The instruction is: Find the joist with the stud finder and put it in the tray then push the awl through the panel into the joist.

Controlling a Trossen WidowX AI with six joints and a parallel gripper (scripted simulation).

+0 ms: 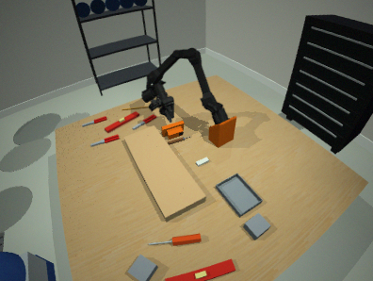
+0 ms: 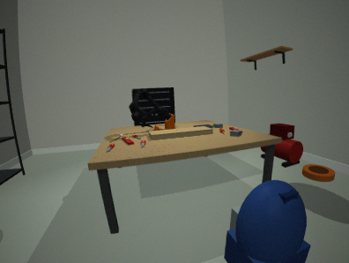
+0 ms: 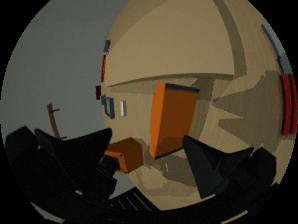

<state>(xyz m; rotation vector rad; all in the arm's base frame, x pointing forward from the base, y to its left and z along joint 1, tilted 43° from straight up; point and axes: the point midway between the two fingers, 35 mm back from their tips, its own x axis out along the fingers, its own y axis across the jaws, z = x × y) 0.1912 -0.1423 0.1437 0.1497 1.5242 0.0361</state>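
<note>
Now: gripper tip 1 cm past the orange stud finder, 4 cm to the right of it and 7 cm above it. From my gripper tip the other things lie so: indicator window 2 cm behind, 5 cm to the left, 8 cm below; grey tray 5 cm behind, 49 cm to the left, 8 cm below; awl 1 cm behind, 7 cm to the left, 9 cm below.
</note>
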